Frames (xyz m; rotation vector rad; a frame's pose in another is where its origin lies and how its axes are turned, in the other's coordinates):
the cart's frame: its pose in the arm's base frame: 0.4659 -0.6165 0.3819 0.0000 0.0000 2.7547
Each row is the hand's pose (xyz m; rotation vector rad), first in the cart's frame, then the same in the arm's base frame.
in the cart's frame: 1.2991 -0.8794 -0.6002 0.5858 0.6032 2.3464
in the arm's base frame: -0.4054 0.6881 -0.2183 0.3889 -0.5605 -1.0337
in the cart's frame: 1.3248 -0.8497 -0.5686 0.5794 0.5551 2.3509
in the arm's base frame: -0.4404 0.6703 -0.1867 0.3520 -0.5485 -1.0425
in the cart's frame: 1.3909 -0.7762 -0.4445 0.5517 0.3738 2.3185
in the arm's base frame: -0.5293 0.6271 -0.0626 0.2156 -0.5071 -1.1157
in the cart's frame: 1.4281 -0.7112 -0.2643 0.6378 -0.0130 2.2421
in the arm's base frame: -0.5883 0.5810 0.1176 -0.1148 -0.5288 -1.1981
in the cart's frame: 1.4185 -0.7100 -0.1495 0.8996 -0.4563 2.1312
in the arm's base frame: -0.5799 0.5762 0.2324 -0.5324 -0.6820 -1.1716
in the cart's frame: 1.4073 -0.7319 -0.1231 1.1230 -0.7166 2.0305
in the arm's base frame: -0.5612 0.5923 0.2588 -0.7895 -0.8283 -1.0978
